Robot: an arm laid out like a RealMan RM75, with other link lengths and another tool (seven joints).
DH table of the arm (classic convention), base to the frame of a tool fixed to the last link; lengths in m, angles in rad. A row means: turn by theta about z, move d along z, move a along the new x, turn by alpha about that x. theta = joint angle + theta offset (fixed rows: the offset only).
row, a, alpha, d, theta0
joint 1, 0, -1.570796, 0.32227, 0
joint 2, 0, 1.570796, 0, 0
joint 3, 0, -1.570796, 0.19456, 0
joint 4, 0, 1.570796, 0, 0
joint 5, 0, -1.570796, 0.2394, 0
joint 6, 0, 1.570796, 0, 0
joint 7, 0.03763, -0.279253, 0.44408, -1.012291
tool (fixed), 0, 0, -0.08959, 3.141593
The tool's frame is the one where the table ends.
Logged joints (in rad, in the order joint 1, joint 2, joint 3, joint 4, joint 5, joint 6, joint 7), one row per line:
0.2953 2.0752 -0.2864 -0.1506 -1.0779 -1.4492 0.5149
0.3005 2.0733 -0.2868 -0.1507 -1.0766 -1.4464 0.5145
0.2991 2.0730 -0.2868 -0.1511 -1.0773 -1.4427 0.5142
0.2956 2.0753 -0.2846 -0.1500 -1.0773 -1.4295 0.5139
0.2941 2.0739 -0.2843 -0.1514 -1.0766 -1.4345 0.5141
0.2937 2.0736 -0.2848 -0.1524 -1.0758 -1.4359 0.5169
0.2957 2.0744 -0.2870 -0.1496 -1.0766 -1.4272 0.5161
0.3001 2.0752 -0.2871 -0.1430 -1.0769 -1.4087 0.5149
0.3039 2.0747 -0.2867 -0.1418 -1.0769 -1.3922 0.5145
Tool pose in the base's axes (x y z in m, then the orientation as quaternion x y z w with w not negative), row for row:
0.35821 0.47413 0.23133 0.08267 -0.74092 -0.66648 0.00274
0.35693 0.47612 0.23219 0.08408 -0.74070 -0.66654 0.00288
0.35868 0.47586 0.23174 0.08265 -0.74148 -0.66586 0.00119
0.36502 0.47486 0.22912 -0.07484 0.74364 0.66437 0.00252
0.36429 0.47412 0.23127 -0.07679 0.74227 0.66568 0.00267
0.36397 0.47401 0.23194 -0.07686 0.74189 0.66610 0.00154
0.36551 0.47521 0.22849 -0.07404 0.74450 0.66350 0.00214
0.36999 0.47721 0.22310 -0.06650 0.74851 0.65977 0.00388
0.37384 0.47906 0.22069 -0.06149 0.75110 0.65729 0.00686
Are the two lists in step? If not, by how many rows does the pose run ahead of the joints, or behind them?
They are in step.
